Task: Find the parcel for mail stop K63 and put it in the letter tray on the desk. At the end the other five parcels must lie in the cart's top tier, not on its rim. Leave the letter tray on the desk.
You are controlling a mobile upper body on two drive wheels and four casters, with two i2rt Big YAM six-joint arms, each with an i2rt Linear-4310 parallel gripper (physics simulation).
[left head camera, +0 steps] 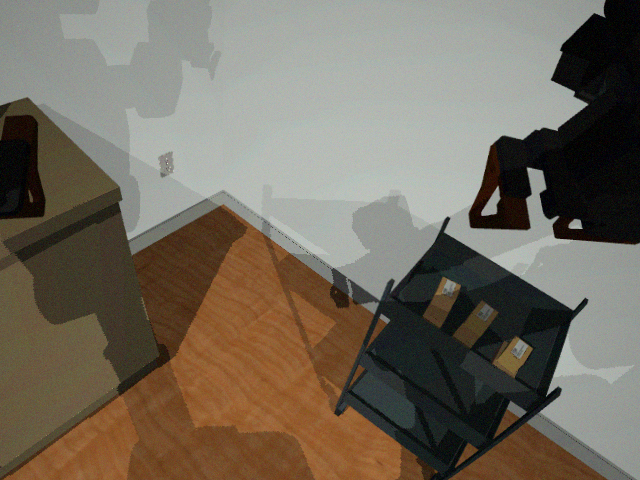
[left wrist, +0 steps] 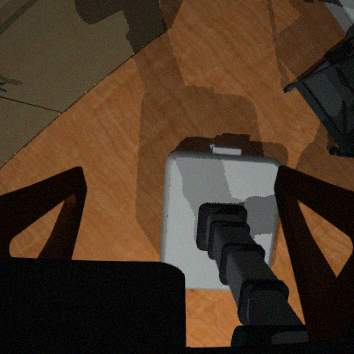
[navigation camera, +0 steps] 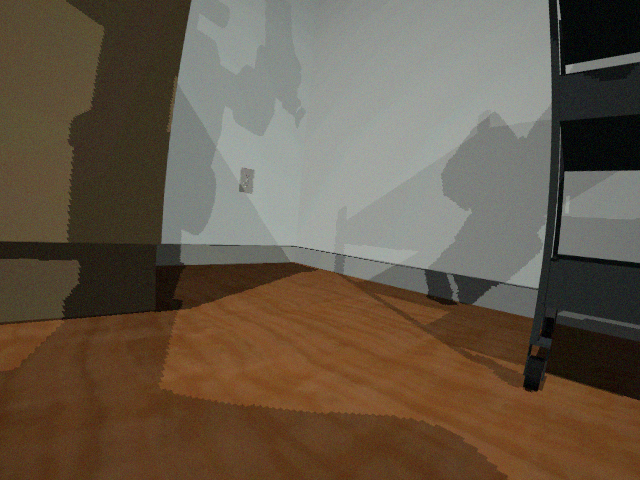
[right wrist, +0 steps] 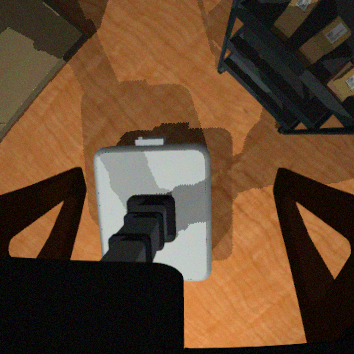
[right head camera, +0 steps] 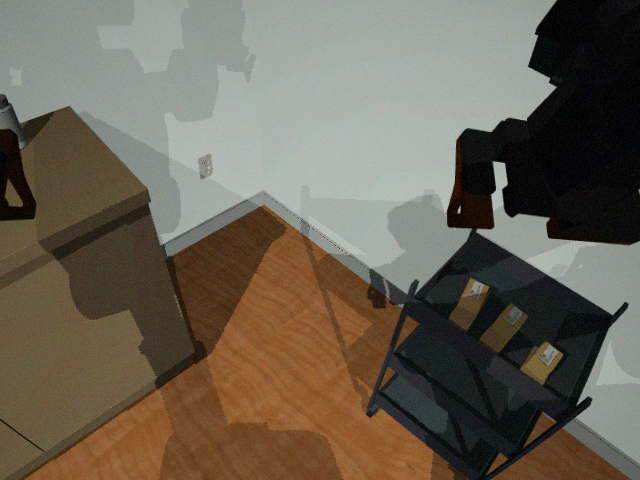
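Note:
Left gripper visible at (left wrist: 179, 176). Right gripper (right head camera: 500, 225), also at (left head camera: 514, 226) and (right wrist: 179, 177). A dark three-tier cart (right head camera: 467, 404), visible too at (left head camera: 431, 394), (navigation camera: 589, 106) and (right wrist: 266, 66).

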